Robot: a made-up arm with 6 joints. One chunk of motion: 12 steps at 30 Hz.
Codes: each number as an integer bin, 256 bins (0 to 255) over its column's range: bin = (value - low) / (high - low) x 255, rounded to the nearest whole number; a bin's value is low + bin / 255 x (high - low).
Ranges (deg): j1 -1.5..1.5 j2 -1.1..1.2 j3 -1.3..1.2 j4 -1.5..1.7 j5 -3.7..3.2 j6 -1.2..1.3
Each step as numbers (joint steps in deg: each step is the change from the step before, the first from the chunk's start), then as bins.
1 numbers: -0.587 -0.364 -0.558 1.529 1.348 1.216
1 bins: 78 82 76 241 187 246
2 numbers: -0.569 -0.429 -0.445 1.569 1.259 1.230
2 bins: 79 74 87 245 183 248
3 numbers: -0.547 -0.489 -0.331 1.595 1.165 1.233
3 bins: 81 68 99 247 180 248
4 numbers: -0.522 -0.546 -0.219 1.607 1.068 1.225
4 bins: 83 61 110 248 176 247
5 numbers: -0.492 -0.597 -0.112 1.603 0.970 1.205
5 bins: 86 56 121 247 173 245
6 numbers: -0.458 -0.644 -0.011 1.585 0.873 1.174
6 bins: 89 51 131 246 169 242
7 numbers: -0.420 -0.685 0.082 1.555 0.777 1.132
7 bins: 92 46 141 243 165 238
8 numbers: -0.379 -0.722 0.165 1.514 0.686 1.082
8 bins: 95 42 149 240 162 233
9 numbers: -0.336 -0.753 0.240 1.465 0.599 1.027
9 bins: 99 38 157 236 159 227
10 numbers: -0.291 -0.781 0.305 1.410 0.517 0.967
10 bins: 103 35 164 232 156 221
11 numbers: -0.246 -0.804 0.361 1.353 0.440 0.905
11 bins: 107 33 169 227 153 215
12 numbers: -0.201 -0.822 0.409 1.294 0.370 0.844
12 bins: 110 31 174 223 150 208
